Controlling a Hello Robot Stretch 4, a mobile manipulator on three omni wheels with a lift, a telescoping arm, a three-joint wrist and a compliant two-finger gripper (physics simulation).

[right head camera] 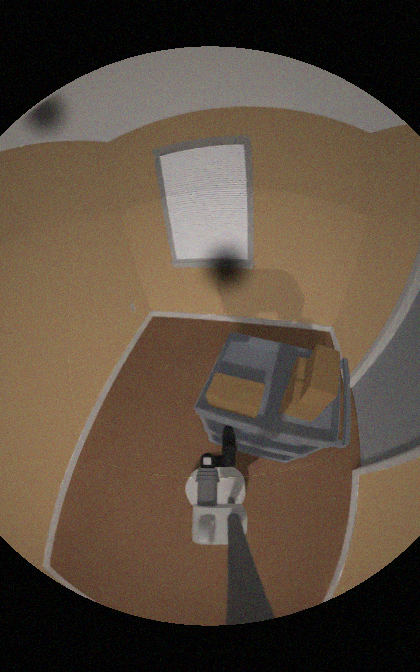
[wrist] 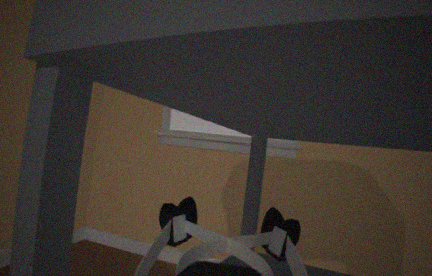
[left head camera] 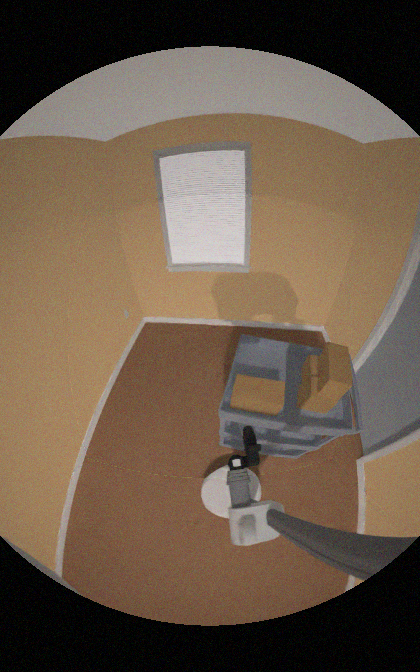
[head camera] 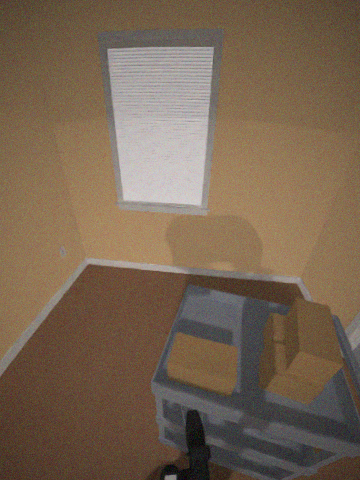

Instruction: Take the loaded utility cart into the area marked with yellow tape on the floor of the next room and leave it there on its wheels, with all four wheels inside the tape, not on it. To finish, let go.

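Frame: origin at the robot's base, x left, y back, z up, level; centimetres.
Where they show: gripper, between the fingertips: point(wrist: 229, 219).
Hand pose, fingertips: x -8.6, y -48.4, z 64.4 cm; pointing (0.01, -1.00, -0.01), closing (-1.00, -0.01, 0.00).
After its pixels a point has its place.
The grey-blue utility cart point(head camera: 225, 407) @(x -16.3, y -29.2, z 83.6 cm) point(left head camera: 300, 426) point(right head camera: 280, 430) point(wrist: 310, 85) @(x -12.3, y -38.4, z 74.6 cm) stands upright near the far wall, its long side toward me. Its top tray carries a flat cardboard box point(head camera: 202, 362) @(x -11.1, y -40.2, z 88.4 cm) point(left head camera: 257, 394) point(right head camera: 235, 394) at the left and a tall box point(head camera: 315, 335) @(x -43.6, y -38.7, z 100.2 cm) point(left head camera: 334, 370) point(right head camera: 325, 375) with a smaller one against it at the right. Its handle point(right head camera: 345, 400) is at the right end. My gripper point(wrist: 229, 219) @(x -8.6, y -48.4, z 64.4 cm) is open and empty, its fingers below the top tray's underside. In the head views the tray hides the fingertips. The wheels are hidden. No yellow tape shows.
A doorway point(left head camera: 395, 370) point(right head camera: 392, 390) opens in the right wall beside the cart's handle end. A window point(head camera: 160, 125) @(x -0.1, y -191.3, z 148.8 cm) point(left head camera: 205, 210) point(right head camera: 205, 200) is in the far wall behind the cart. Walls with white baseboards bound the brown floor point(head camera: 100, 350) @(x 51.4, y -97.9, z -2.7 cm) point(left head camera: 145, 410) point(right head camera: 145, 400) at the left and right.
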